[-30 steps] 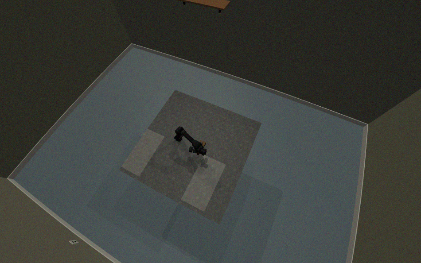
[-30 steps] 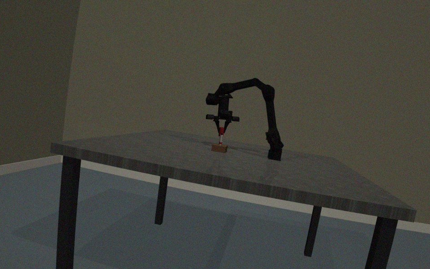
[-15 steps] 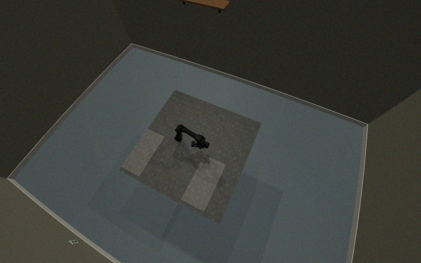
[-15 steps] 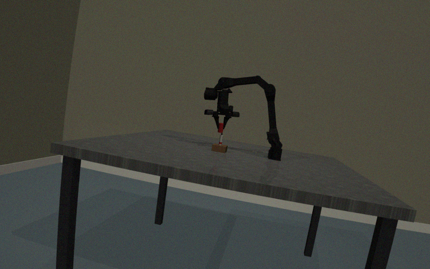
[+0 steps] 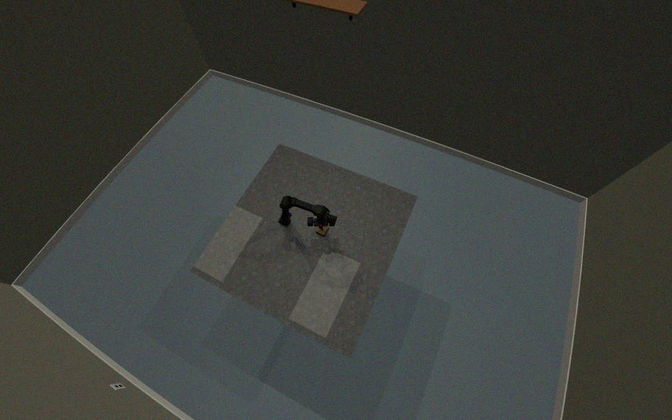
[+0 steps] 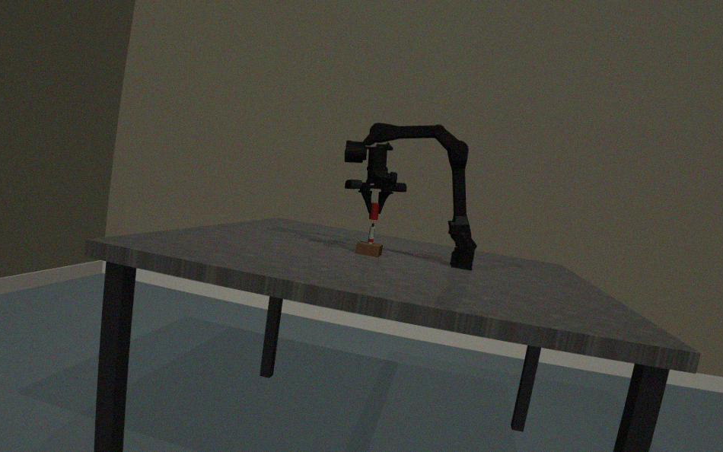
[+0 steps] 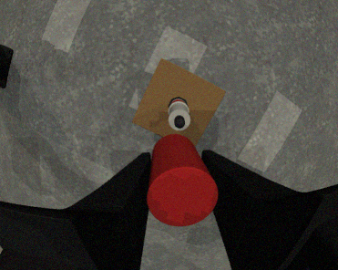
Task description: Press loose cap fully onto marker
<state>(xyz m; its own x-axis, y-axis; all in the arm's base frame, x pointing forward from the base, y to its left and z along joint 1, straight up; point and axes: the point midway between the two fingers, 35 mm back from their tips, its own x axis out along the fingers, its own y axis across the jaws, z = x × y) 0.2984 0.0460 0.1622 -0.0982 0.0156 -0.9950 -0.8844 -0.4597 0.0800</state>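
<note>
My gripper tip is now 1 cm to the right of the wooden holder block and 11 cm above it. Also, from my gripper tip: red cap 1 cm above.
</note>
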